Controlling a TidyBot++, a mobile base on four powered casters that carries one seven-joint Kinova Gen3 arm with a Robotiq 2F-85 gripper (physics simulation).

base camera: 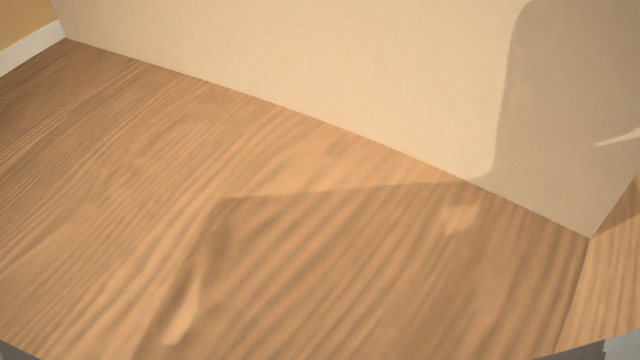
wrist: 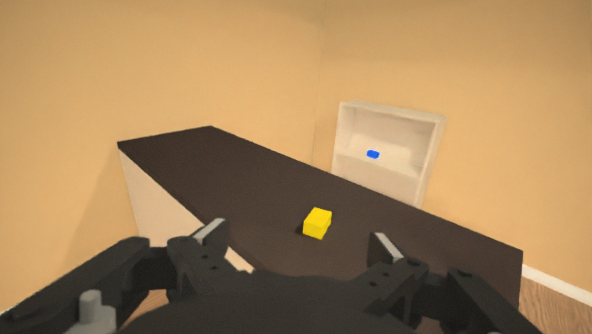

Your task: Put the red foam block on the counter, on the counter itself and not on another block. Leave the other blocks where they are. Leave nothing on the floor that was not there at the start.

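The red foam block does not show in either view. The dark-topped counter runs across the wrist view; its pale side rises from the floor in the base camera view. A yellow block sits on the counter top, beyond the fingers and between them in the picture. A small blue block lies on a shelf of the pale shelf unit behind the counter. My gripper is open, with no block between its fingers, and stands short of the yellow block.
The wooden floor meets the counter's side along a slanting line. The counter's lower corner is at the right of the base camera view, with more floor beyond it. Tan walls meet in a corner behind the counter. Shadows fall on the floor and the counter's side.
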